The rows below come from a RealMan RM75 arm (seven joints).
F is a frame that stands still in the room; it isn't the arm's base.
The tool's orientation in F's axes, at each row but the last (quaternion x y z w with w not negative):
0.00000 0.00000 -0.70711 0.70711
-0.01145 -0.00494 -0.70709 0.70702
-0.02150 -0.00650 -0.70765 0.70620
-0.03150 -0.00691 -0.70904 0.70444
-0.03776 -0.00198 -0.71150 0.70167
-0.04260 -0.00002 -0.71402 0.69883
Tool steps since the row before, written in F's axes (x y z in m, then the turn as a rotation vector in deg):
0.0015 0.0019 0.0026 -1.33 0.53 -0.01
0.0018 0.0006 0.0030 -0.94 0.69 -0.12
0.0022 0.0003 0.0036 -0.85 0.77 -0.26
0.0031 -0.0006 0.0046 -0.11 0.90 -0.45
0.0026 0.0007 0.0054 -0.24 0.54 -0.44
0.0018 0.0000 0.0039 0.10 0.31 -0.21
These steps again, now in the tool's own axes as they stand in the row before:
-0.0019 0.0015 0.0026 -0.53 -1.33 -0.01
-0.0005 0.0018 0.0030 -0.69 -0.94 -0.11
-0.0002 0.0021 0.0037 -0.78 -0.85 -0.25
0.0008 0.0029 0.0047 -0.92 -0.10 -0.40
-0.0004 0.0023 0.0056 -0.56 -0.23 -0.42
0.0002 0.0016 0.0040 -0.32 0.11 -0.18

